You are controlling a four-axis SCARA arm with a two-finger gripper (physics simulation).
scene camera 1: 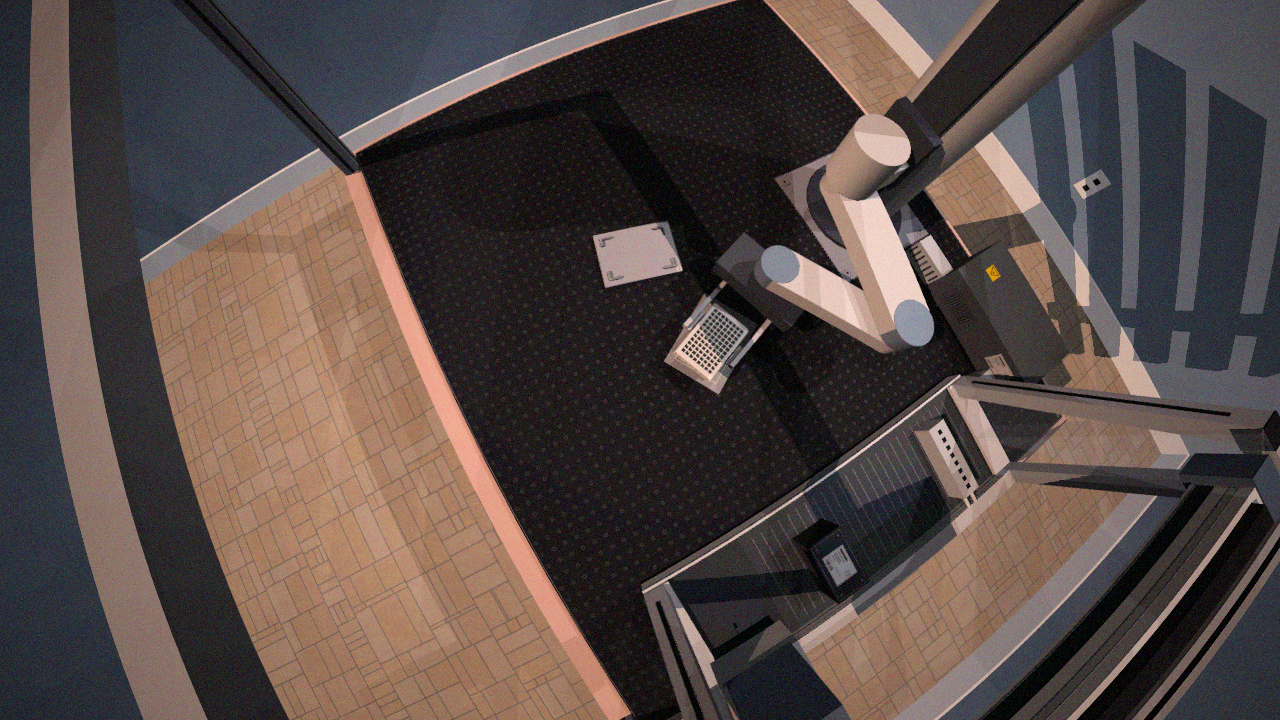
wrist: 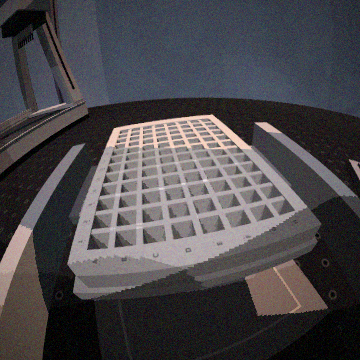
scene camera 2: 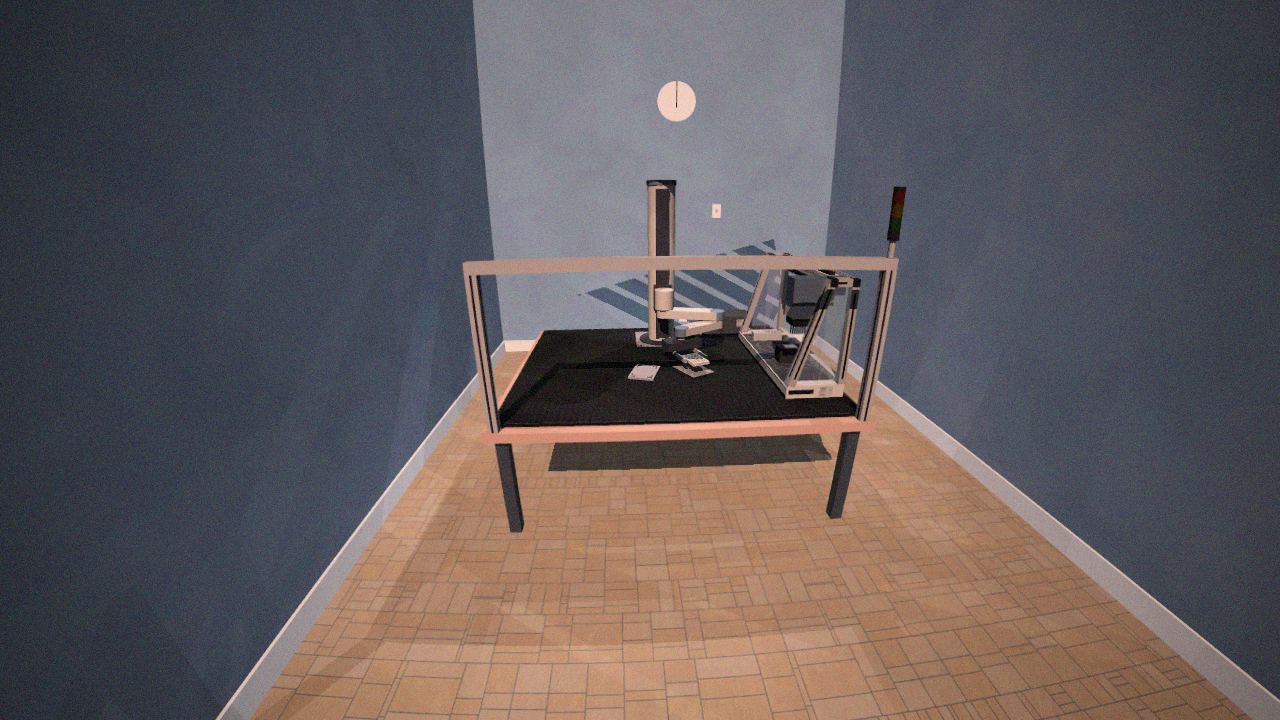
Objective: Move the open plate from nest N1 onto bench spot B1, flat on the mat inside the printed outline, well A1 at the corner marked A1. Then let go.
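Pixels of known places: gripper, fingertip midpoint: point(scene camera 1: 707, 346) point(wrist: 172, 144) point(scene camera 2: 696, 359); arm's base, link origin: point(scene camera 2: 661, 340).
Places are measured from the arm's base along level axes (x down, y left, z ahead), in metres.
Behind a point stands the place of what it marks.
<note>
The open plate point(scene camera 1: 712, 339) @(x -0.066, y 0.115, z 0.506 m) point(scene camera 2: 692, 358) @(x -0.076, y 0.107, z 0.513 m) point(wrist: 185, 185) @(x -0.076, y 0.108, z 0.483 m) is light grey with a grid of square wells. My gripper point(scene camera 1: 713, 341) @(x -0.074, y 0.123, z 0.525 m) point(wrist: 172, 144) @(x -0.074, y 0.123, z 0.525 m) is shut on its two sides and holds it about level. The plate hangs over the pale mat point(scene camera 1: 716, 385) @(x -0.015, y 0.194, z 0.532 m) point(scene camera 2: 699, 372) @(x -0.014, y 0.138, z 0.541 m) of bench spot B1, with a gap below it in scene camera 2. In the wrist view, a corner of the mat point(wrist: 280, 295) @(x -0.015, y 0.051, z 0.465 m) with a printed line shows under the plate's near edge; the plate hides most of the mat. The A1 mark is not readable. Nest N1 point(scene camera 1: 637, 254) @(x -0.025, y -0.119, z 0.535 m) point(scene camera 2: 643, 372) @(x -0.024, y -0.128, z 0.547 m) is a white base with corner brackets, bare.
A framed enclosure point(scene camera 1: 801, 495) @(x -0.062, y 0.455, z 0.507 m) point(scene camera 2: 813, 390) @(x -0.047, y 0.569, z 0.850 m) stands on the right of the bench, with a black block point(scene camera 1: 832, 561) @(x -0.133, y 0.560, z 0.538 m) inside. A dark grey box point(scene camera 1: 1002, 308) @(x -0.128, y 0.374, z -0.088 m) stands near the arm's base. The arm's links reach over the dark bench top point(scene camera 1: 572, 402) @(x -0.013, y 0.084, z 0.795 m).
</note>
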